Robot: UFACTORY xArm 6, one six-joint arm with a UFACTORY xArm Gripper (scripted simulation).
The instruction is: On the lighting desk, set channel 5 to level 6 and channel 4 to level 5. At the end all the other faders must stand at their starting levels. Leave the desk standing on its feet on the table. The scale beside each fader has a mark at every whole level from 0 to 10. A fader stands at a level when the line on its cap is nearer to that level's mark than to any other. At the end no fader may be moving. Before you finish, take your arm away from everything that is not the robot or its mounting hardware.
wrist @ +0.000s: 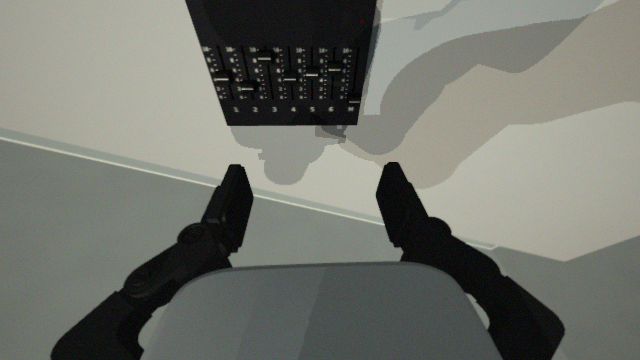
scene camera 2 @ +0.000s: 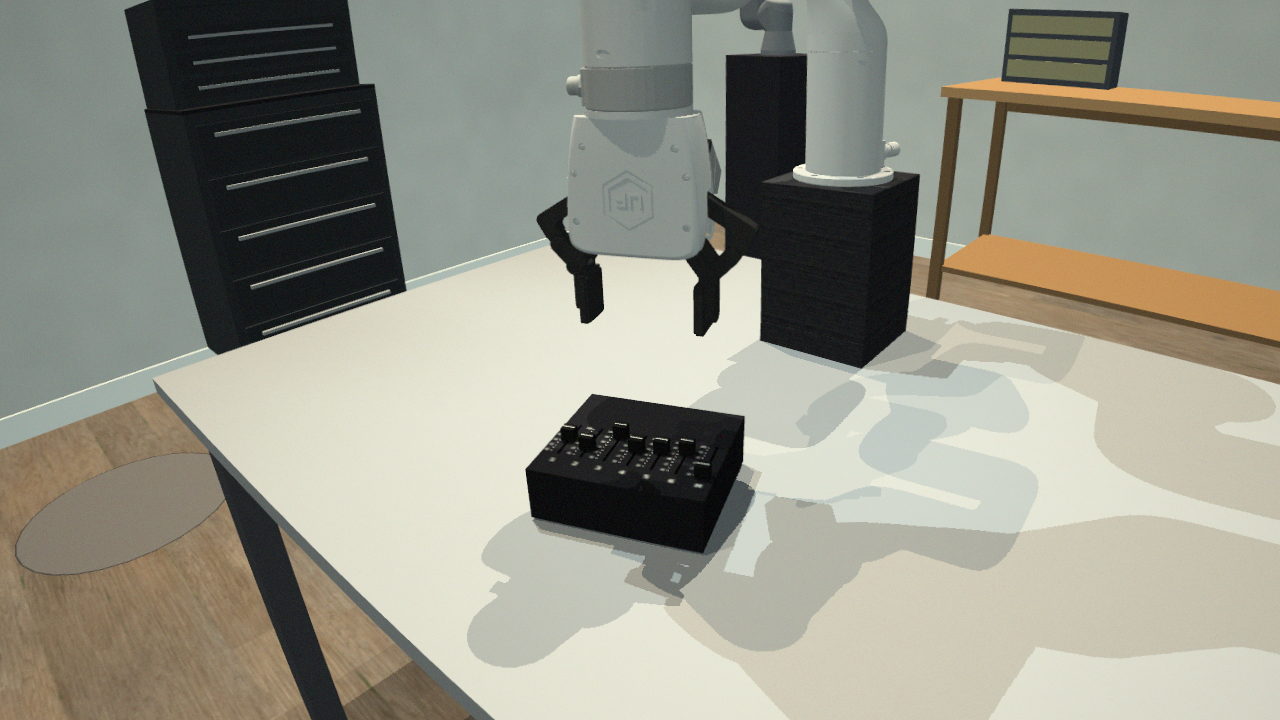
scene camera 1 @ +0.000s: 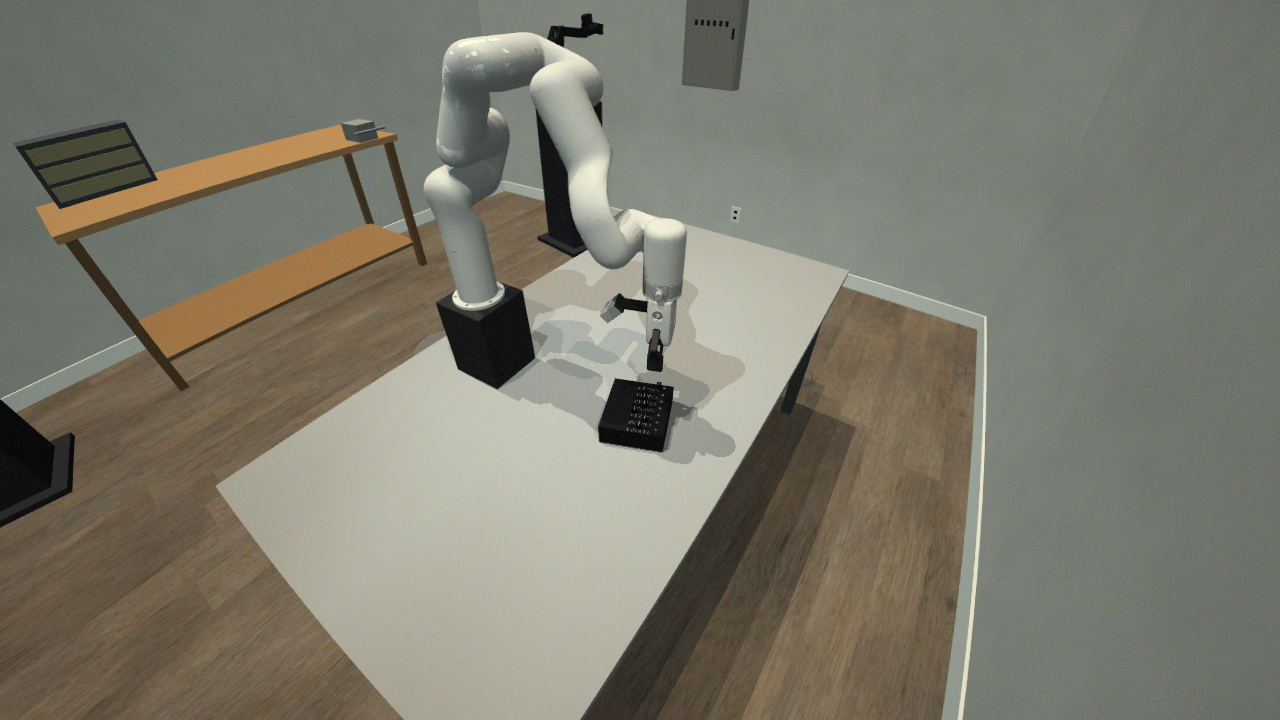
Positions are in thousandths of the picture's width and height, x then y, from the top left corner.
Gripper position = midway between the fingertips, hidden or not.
Labels:
My gripper shows in the wrist view (493, 499), in scene camera 2 (505, 449) and in scene camera 1 (514, 495).

